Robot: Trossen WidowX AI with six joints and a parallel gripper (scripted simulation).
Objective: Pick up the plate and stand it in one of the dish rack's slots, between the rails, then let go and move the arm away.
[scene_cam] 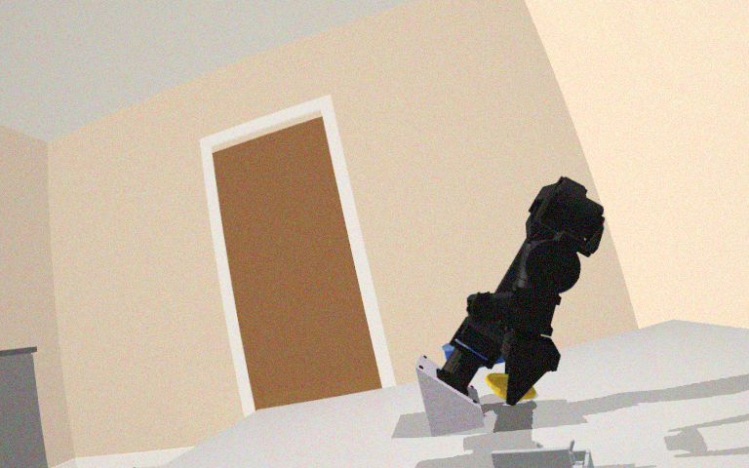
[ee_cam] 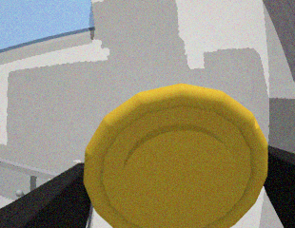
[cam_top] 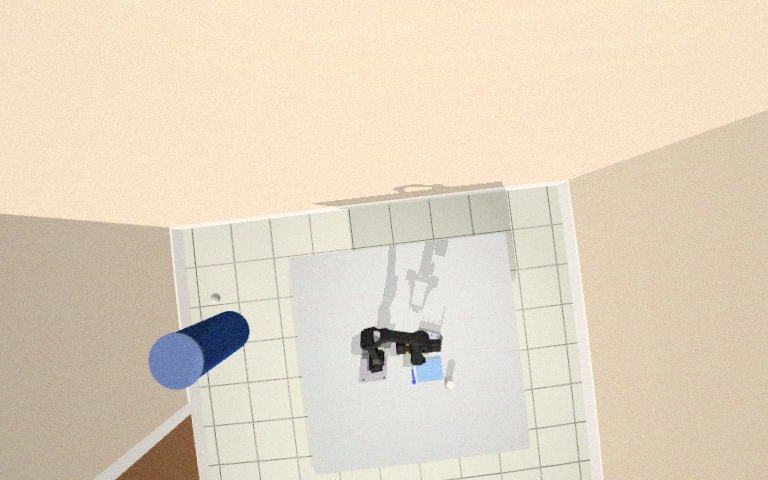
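Now: gripper tip 120 mm short of the grey dish rack, 70 mm above it and 10 mm to the right of it. The rest, counted from my gripper tip: yellow plate (10 mm above); then dark blue spoon (220 mm to the right, 90 mm below, 10 mm behind); then light blue mat (190 mm to the right, 90 mm below, 90 mm ahead).
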